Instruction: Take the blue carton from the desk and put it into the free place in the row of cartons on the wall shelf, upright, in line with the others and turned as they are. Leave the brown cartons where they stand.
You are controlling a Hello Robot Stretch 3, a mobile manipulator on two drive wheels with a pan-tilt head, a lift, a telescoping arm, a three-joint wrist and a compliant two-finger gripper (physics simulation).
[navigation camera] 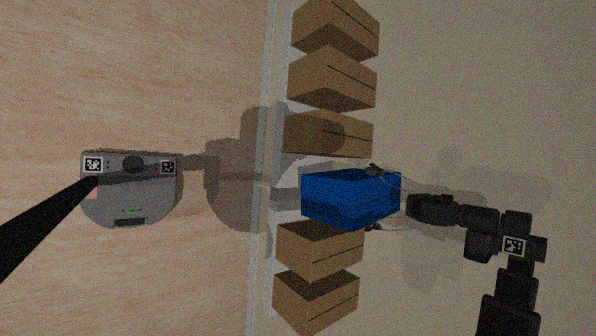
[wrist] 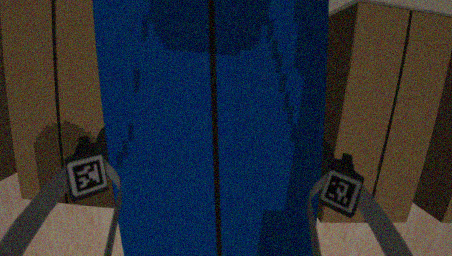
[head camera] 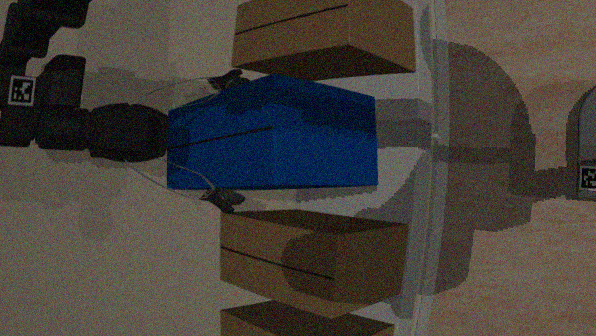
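The blue carton is upright between two brown cartons of the row. Its top tape line runs about as theirs do. My gripper points down from above and is shut on the blue carton, one finger on each side near its top. The carton looks raised a little above the wall shelf, and its lower front edge shows set back from theirs. Its underside is hidden. The neighbouring brown cartons stand upright, with narrow gaps beside the blue one.
More brown cartons stand farther along the row on both sides. The shelf's rail-like front edge runs beside the row. The wall is behind. The robot base is on the wooden floor. Robot shadows cross shelf and floor.
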